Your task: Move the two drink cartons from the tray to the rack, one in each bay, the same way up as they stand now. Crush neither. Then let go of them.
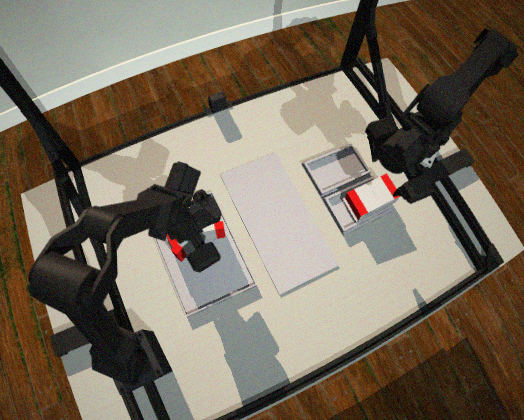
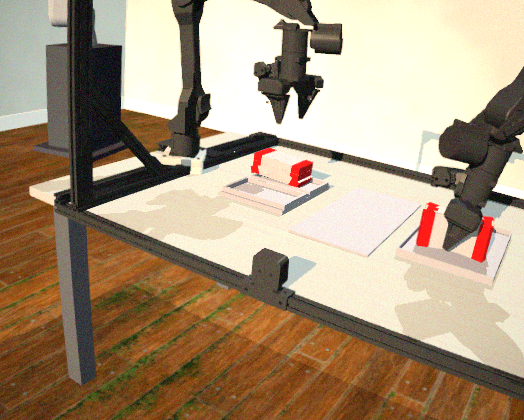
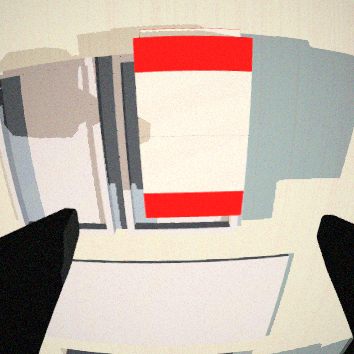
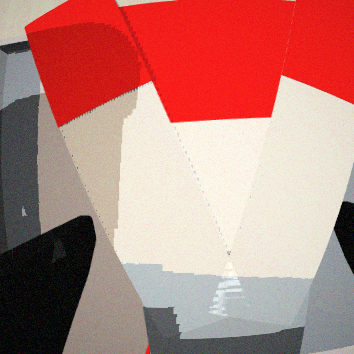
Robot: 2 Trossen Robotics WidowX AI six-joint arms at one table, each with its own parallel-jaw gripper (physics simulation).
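Seen in the pictures: left gripper, fingertip midpoint: [image 1: 384,178] [image 2: 290,121] [image 3: 203,225]; right gripper, fingertip midpoint: [image 1: 200,236] [image 2: 448,240] [image 4: 218,222]; left arm's base, link origin: [image 2: 183,153]; right arm's base, link origin: [image 1: 131,362].
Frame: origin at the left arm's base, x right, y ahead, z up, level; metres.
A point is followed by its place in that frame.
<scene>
One white carton with red ends [image 1: 370,197] @(x 0.062, y 0.255, z 0.026 m) [image 2: 281,167] @(x 0.093, y 0.236, z 0.013 m) [image 3: 192,133] @(x 0.058, y 0.240, z 0.027 m) lies flat in the nearer bay of the grey rack [image 1: 331,171] @(x 0.180, y 0.217, z -0.026 m) [image 2: 269,197] @(x 0.189, y 0.213, z -0.026 m) [image 3: 63,168] @(x 0.172, y 0.219, z -0.026 m). The other bay is empty. My left gripper [image 1: 402,192] [image 2: 291,109] @(x 0.063, y 0.246, z 0.114 m) [image 3: 203,225] @(x 0.063, y 0.246, z 0.114 m) is open and hangs well above that carton. A second carton [image 1: 219,230] @(x 0.316, y 0.524, z 0.027 m) [image 2: 425,225] @(x 0.366, y 0.496, z 0.013 m) [image 4: 211,175] @(x 0.350, y 0.527, z 0.038 m) lies in the grey tray [image 1: 219,283] @(x 0.256, y 0.616, z -0.030 m) [image 2: 435,256] @(x 0.404, y 0.513, z -0.030 m) and looks like crossed white strips with red ends. My right gripper [image 1: 194,246] @(x 0.355, y 0.550, z -0.017 m) [image 2: 458,237] @(x 0.355, y 0.550, z -0.017 m) [image 4: 218,222] @(x 0.355, y 0.550, z -0.017 m) is open, low over it, with a finger on each side. It hides most of that carton.
A pale flat mat [image 1: 277,221] @(x 0.226, y 0.413, z -0.032 m) [image 2: 356,218] @(x 0.249, y 0.391, z -0.032 m) [image 3: 175,298] @(x 0.179, y 0.410, z -0.032 m) lies between tray and rack. A small black block [image 1: 218,101] @(x 0.538, y 0.222, z 0.012 m) [image 2: 269,267] @(x 0.561, y 0.211, z 0.005 m) sits on the table's edge rail. Black frame posts stand at the table's corners.
</scene>
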